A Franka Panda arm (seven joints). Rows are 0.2 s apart.
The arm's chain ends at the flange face. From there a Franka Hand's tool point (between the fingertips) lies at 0.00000 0.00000 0.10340 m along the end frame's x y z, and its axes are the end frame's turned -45 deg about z.
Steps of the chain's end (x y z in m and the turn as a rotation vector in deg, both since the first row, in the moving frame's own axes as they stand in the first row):
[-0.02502 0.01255 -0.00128 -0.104 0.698 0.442]
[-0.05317 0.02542 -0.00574 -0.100 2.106 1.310]
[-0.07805 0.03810 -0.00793 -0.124 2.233 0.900]
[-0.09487 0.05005 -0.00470 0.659 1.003 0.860]
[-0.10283 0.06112 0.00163 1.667 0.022 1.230]
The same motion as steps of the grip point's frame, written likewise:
[-0.02581 -0.00779 -0.00129 -0.567 0.420 0.442]
[-0.05304 -0.01678 -0.00581 -1.560 1.418 1.310]
[-0.07946 -0.02522 -0.00801 -1.667 1.491 0.900]
[-0.10036 -0.03124 -0.00472 -0.243 1.175 0.860]
[-0.11375 -0.03157 0.00159 1.163 1.194 1.230]

